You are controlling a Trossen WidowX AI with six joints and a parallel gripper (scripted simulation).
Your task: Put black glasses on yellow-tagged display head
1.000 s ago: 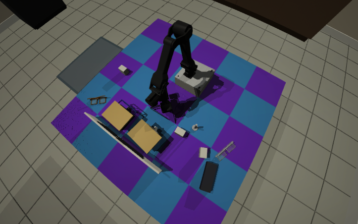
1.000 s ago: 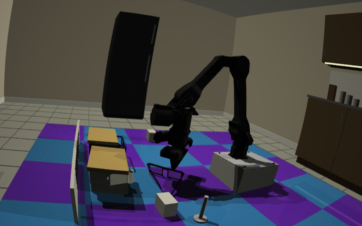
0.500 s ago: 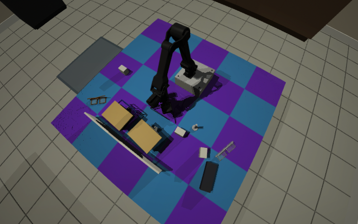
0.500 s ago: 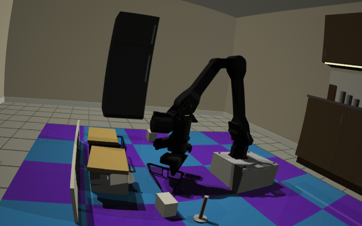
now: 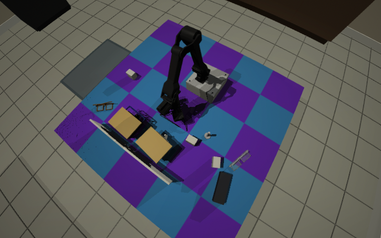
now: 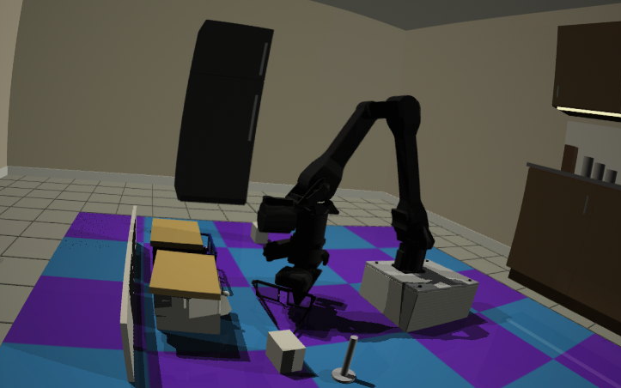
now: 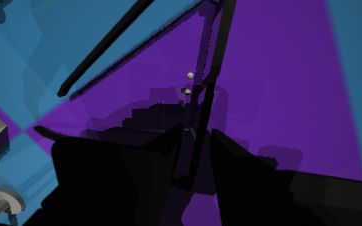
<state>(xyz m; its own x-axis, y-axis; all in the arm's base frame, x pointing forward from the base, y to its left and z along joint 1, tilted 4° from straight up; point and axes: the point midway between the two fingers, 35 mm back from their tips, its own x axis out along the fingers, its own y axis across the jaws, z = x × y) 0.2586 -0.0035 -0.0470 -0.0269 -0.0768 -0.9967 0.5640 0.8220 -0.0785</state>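
My gripper tip is 25 cm to the right of the metal post and 1 cm below it. Round my gripper tip: black case: 49 cm to the left, 19 cm ahead; then white panel: 36 cm ahead, 4 cm to the right, 4 cm above.
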